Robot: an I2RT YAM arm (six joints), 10 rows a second.
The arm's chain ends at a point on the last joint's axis. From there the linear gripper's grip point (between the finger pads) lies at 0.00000 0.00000 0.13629 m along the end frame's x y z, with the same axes.
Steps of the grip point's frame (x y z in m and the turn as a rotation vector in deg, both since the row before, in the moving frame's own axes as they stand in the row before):
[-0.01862 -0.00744 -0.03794 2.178 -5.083 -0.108]
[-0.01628 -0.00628 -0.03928 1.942 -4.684 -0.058]
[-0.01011 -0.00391 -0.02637 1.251 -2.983 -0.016]
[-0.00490 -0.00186 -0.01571 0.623 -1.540 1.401]
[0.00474 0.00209 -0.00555 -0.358 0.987 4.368]
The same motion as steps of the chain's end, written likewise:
[-0.00654 -0.00228 -0.03731 2.178 -5.083 -0.108]
[-0.00515 -0.00167 -0.03875 1.942 -4.684 -0.058]
[-0.00302 -0.00094 -0.02615 1.251 -2.983 -0.016]
[-0.00126 -0.00033 -0.01565 0.623 -1.540 1.401]
[0.00243 0.00115 -0.00553 -0.358 0.987 4.368]

